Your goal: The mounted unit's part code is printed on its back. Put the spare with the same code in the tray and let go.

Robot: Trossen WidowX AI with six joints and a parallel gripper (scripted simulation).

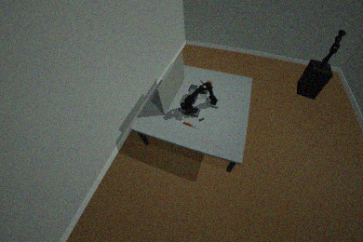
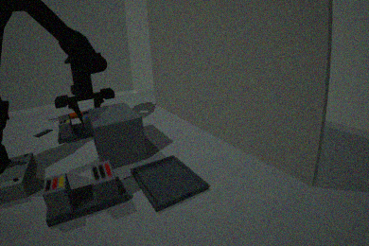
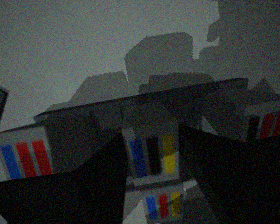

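The dark flat tray lies 150 mm ahead of my gripper tip, 390 mm to the right of it and 10 mm below it. Round my gripper tip: tall grey panel (320 mm ahead, 190 mm to the right, 210 mm above); then grey spare (20 mm above); then grey mounted unit (70 mm ahead, 210 mm to the right, 30 mm above).
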